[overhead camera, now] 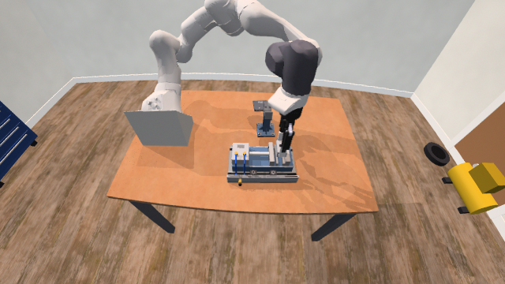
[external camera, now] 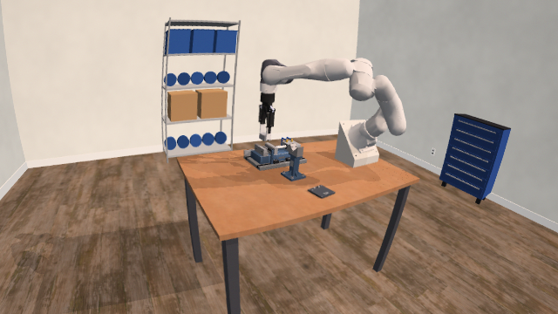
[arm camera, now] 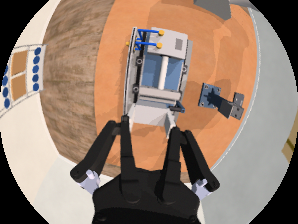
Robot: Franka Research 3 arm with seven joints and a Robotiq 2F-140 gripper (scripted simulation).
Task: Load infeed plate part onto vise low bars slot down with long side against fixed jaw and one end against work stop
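My hand is 30 mm above the part. Also, from my hand: fixed jaw 90 mm below, 30 mm ahead, 20 mm to the left; air cylinder 160 mm behind, 90 mm below, 10 mm to the left; vise 130 mm below, 70 mm behind, 10 mm to the left.
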